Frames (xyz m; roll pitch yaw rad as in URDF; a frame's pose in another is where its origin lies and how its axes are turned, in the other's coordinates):
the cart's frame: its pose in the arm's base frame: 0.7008 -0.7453 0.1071 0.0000 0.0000 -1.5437
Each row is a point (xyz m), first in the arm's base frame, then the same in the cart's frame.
Working: the arm's base frame: its pose in the cart's frame: -0.7640 -0.6804 -0.1071 0.0000 0.0000 1.5437

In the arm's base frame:
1: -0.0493 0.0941 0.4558
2: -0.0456 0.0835 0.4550
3: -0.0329 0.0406 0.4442
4: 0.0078 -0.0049 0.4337
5: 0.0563 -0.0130 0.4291
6: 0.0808 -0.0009 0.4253
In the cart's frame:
1: -0.8594 -0.7271 0.3487
2: -0.8487 -0.7237 0.3479
3: -0.8055 -0.7121 0.3371
4: -0.7589 -0.6727 0.3266
5: -0.7495 -0.6244 0.3220
6: -0.7609 -0.5996 0.3182

